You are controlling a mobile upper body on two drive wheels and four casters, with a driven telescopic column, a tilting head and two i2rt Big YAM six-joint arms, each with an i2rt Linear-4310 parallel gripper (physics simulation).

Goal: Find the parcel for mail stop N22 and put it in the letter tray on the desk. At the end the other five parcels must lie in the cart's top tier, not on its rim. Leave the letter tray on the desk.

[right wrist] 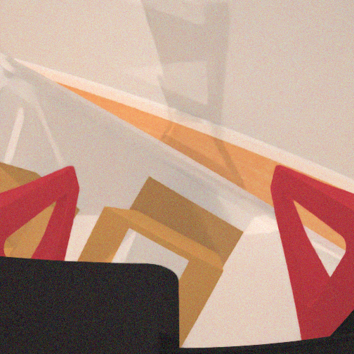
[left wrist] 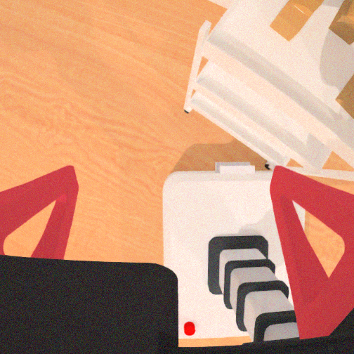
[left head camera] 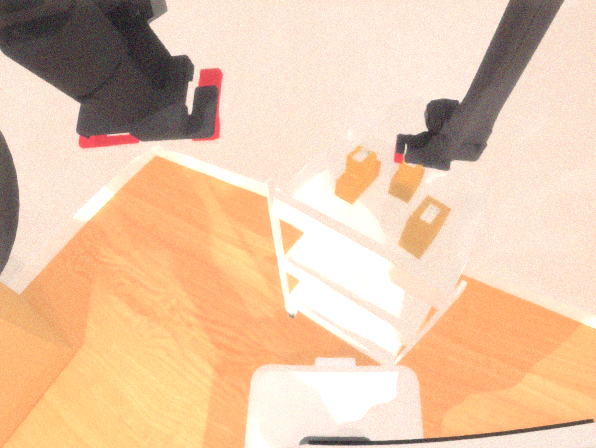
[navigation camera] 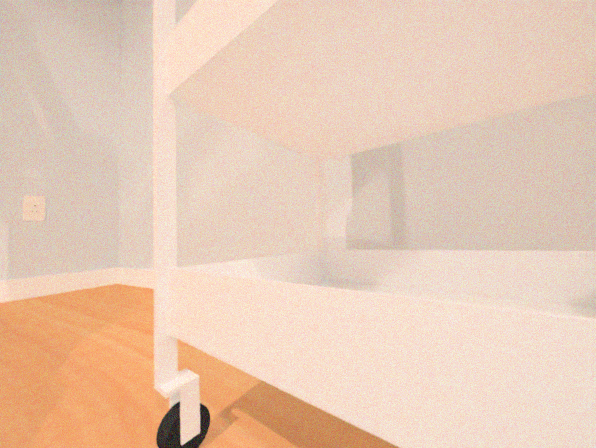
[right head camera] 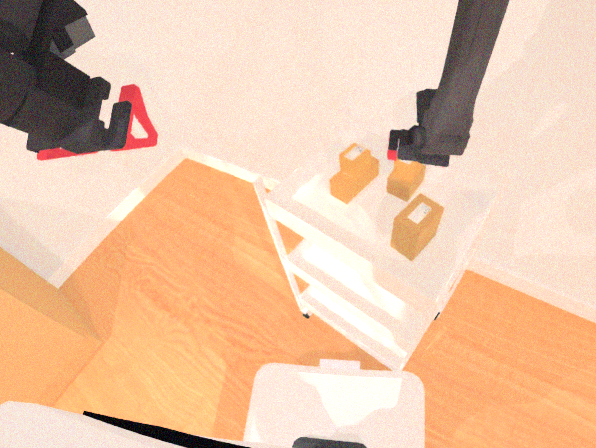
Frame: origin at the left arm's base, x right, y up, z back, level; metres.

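Seen in the pictures: left gripper, between the fingertips: (left head camera: 176,134) (right head camera: 125,144); right gripper, between the fingertips: (left head camera: 413,154).
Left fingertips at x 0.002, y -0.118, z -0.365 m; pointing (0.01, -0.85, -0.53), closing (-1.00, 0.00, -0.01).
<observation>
Offsets run from my left fingertips to a thing's top centre. "pt": to the spot under its first point.
The white cart (left head camera: 340,230) (right head camera: 320,225) (navigation camera: 165,200) holds brown parcels in its top tier. A stepped brown shape, perhaps two parcels touching @(dx +0.259, dy -0.355, dz -0.318 m) (left head camera: 350,187) (right head camera: 345,187), lies at the left. A middle parcel @(pt dx +0.376, dy -0.356, dz -0.283 m) (left head camera: 407,182) (right head camera: 406,180) lies below my right gripper. Another parcel @(dx +0.391, dy -0.307, dz -0.145 m) (left head camera: 425,227) (right head camera: 417,227) lies nearer the right. My right gripper (left head camera: 398,150) (right head camera: 392,150) (right wrist: 174,176) is open above the tier. In the right wrist view a white-labelled parcel (right wrist: 185,210) is partly hidden; no label is legible. My left gripper (left head camera: 150,120) (right head camera: 90,122) (left wrist: 173,176) is open, left of the cart. No letter tray shows.
My white base (left head camera: 270,400) (right head camera: 270,400) (left wrist: 190,200) stands close to the cart's near side. The cart has lower shelves and a black caster @(pt dx +0.063, dy -1.027, dz -0.205 m) (navigation camera: 170,425). Pale walls meet in a corner behind it. A wooden surface (left head camera: 30,370) shows at the lower left.
</observation>
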